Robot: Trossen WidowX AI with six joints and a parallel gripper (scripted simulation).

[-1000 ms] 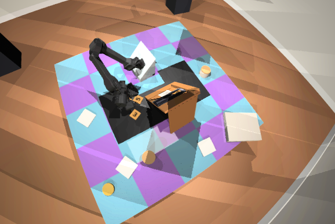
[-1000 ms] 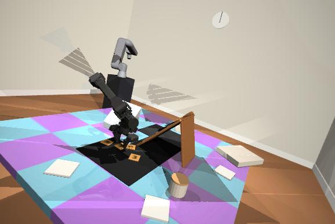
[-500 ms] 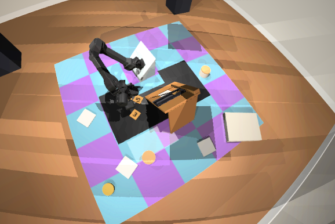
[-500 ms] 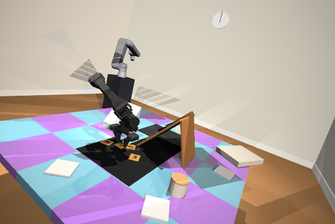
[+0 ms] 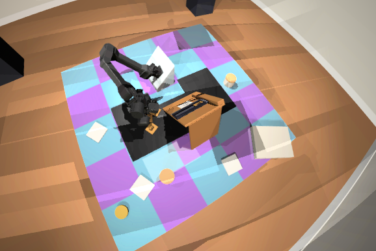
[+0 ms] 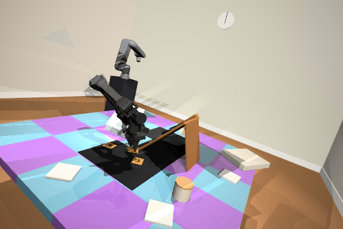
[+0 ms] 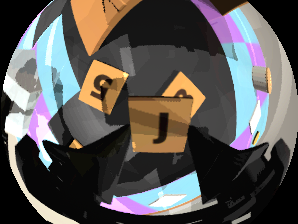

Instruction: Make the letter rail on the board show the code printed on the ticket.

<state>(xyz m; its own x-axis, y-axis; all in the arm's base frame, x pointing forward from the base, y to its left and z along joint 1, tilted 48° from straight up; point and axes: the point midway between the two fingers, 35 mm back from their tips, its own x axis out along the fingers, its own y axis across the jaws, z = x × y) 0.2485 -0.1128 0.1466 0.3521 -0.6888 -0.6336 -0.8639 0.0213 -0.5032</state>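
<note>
My gripper tip is now 30 mm short of the white ticket, 240 mm to the right of it and 50 mm below it. From my gripper tip the other things lie so: black mat (50 mm behind, 190 mm to the left, 50 mm below); then letter tile (right at my gripper tip); then orange letter tile marked p (90 mm ahead, 280 mm to the left, 120 mm above).
</note>
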